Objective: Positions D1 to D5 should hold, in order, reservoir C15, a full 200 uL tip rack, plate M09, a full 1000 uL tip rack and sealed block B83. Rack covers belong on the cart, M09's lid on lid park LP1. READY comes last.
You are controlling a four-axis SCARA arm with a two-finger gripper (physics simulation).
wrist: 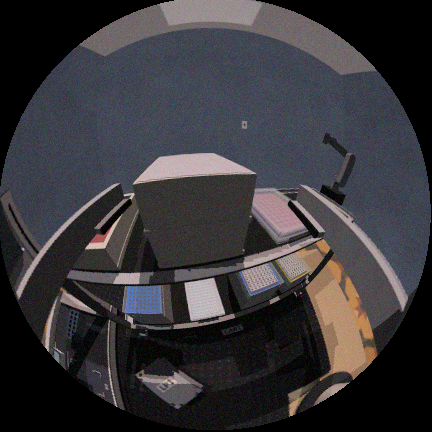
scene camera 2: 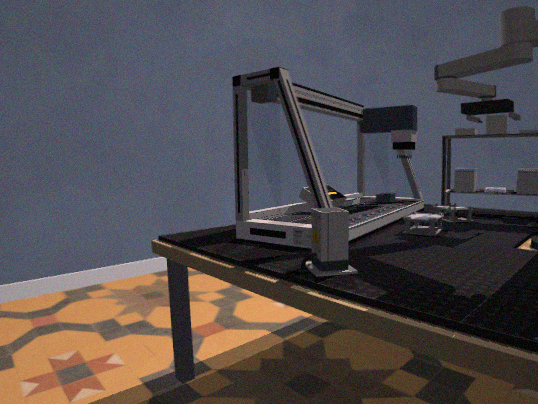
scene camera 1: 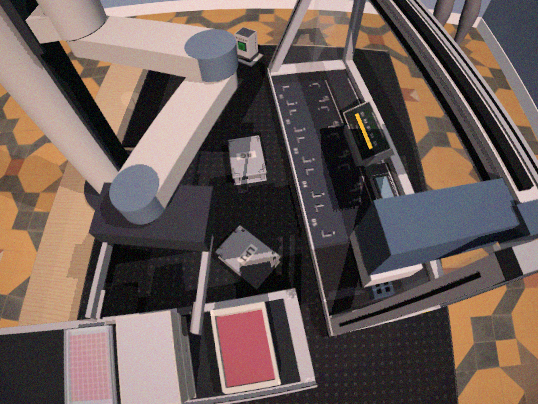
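My gripper (scene camera 1: 145, 325) (scene camera 2: 494, 119) (wrist: 207, 190) is open over the cart (scene camera 1: 301, 345) (wrist: 130, 278). Its fingers stand apart on either side of a tall white-topped box (scene camera 1: 147, 355) (scene camera 2: 496, 124) (wrist: 195, 225) on the top shelf; contact does not show. A tray with red content (scene camera 1: 245, 347) (wrist: 100, 240) and a flat pink gridded plate (scene camera 1: 90, 365) (wrist: 280, 212) stand on either side of it. The lower shelf bears a blue rack (wrist: 144, 300), a white plate (wrist: 204, 300), a blue-edged rack (wrist: 260, 279) and a yellow-edged rack (wrist: 292, 267). LP1 (scene camera 1: 247, 255) (wrist: 170, 382) bears no lid.
The framed deck (scene camera 1: 300, 150) with marked positions stands beside LP1. A blue gantry head (scene camera 1: 445, 220) (scene camera 2: 390, 119) overhangs its near end. A tilted screen (scene camera 1: 370, 132) is on its far side. Stand RG (scene camera 1: 247, 160) and a small green-screen box (scene camera 1: 246, 44) (scene camera 2: 330, 235) are on the table.
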